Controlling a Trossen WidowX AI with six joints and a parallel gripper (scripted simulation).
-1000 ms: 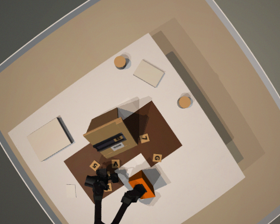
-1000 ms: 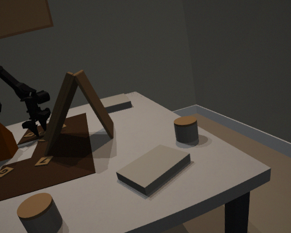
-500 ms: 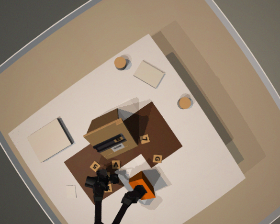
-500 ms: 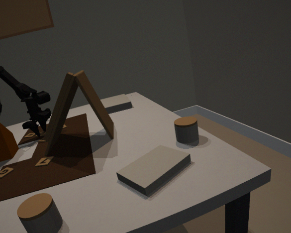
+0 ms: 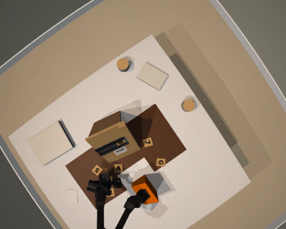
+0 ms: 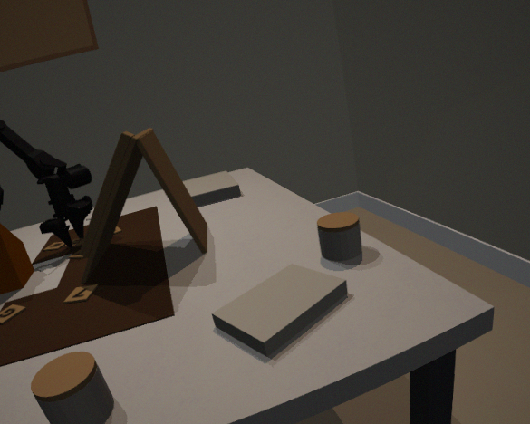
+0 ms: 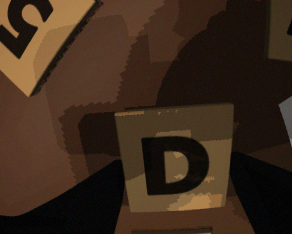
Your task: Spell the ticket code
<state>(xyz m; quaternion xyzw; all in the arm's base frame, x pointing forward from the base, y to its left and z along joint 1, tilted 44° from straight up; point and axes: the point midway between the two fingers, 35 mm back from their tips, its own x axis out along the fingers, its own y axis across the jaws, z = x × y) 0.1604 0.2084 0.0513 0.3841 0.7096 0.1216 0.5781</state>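
Right now the white ticket is 19 cm to the right of my gripper tip, 14 cm ahead of it and 8 cm above it. Also, from my gripper tip: brown mat: 18 cm to the right, 4 cm ahead, 1 cm below; pale card: 30 cm to the left, 3 cm ahead, 1 cm below; flat slab: 63 cm to the right, 45 cm ahead.
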